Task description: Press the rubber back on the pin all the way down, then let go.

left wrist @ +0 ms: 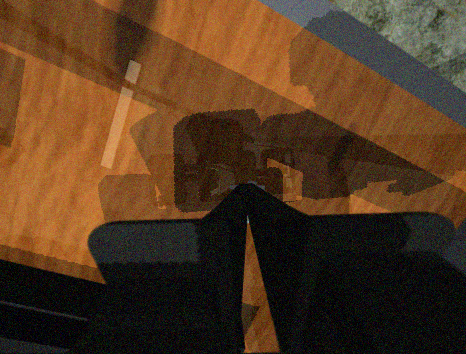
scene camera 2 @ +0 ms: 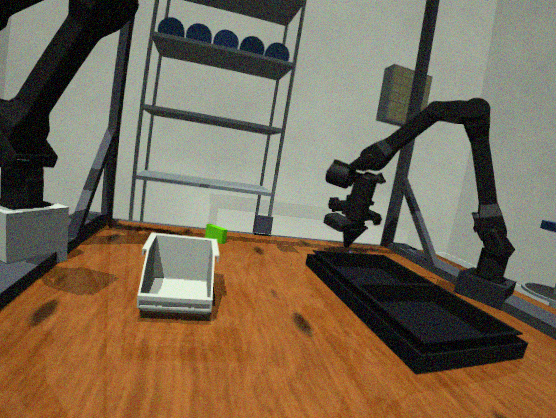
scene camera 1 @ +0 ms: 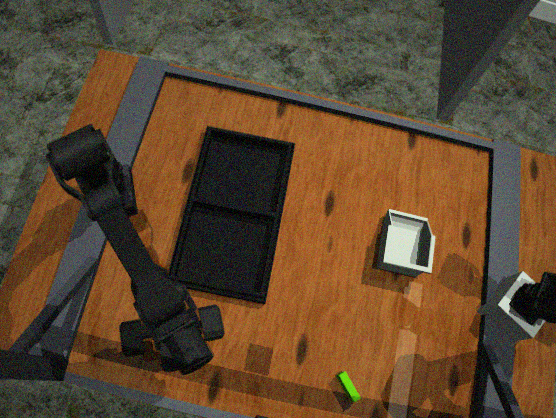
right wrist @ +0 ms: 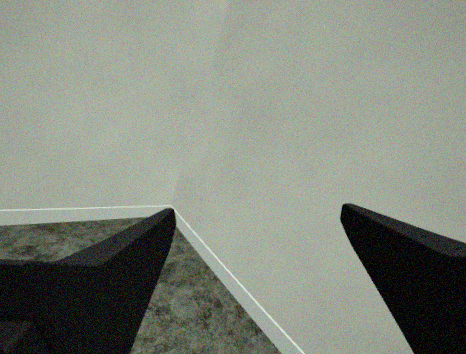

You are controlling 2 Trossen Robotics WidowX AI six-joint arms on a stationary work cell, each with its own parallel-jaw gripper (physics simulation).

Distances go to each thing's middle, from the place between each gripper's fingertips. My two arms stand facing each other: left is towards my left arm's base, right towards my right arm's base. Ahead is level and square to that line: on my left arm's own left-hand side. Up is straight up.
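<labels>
From my right hand: white bin [scene camera 2: 178, 272], 570 mm to the left, 20 mm behind, 380 mm below. Black two-compartment tray [scene camera 1: 226, 243], 950 mm to the left, 50 mm behind, 400 mm below.
From my left hand: white bin, 410 mm to the right, 340 mm ahead, 20 mm above. Black two-compartment tray: my left gripper 310 mm short of it, 30 mm to the left of it.
</labels>
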